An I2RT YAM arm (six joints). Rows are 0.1 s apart.
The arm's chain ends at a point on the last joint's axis. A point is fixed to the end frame.
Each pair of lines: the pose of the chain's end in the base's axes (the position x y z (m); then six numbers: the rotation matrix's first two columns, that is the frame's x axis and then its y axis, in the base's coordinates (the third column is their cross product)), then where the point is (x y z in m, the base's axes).
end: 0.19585, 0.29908, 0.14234, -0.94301, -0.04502, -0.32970, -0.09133, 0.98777, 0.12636
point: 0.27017 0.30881 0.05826
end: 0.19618, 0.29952, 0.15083, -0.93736, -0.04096, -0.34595, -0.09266, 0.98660, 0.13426
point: 0.27191 0.30998 0.06811
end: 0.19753, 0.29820, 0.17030, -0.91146, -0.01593, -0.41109, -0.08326, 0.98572, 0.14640
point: 0.27905 0.30861 0.09327
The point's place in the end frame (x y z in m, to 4 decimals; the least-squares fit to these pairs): -0.0428 -0.0078 0.1039
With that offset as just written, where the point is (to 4 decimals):
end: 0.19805, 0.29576, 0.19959, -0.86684, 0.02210, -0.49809, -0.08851, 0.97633, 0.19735
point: 0.2868 0.3096 0.1316
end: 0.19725, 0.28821, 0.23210, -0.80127, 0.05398, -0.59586, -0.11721, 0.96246, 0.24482
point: 0.2934 0.3060 0.1762
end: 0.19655, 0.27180, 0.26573, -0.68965, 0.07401, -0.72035, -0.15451, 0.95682, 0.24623
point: 0.3008 0.2904 0.2273
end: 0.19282, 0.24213, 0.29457, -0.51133, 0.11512, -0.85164, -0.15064, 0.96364, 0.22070
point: 0.3038 0.2547 0.2799
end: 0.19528, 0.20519, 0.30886, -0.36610, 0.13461, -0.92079, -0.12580, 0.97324, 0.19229
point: 0.3077 0.2112 0.3115
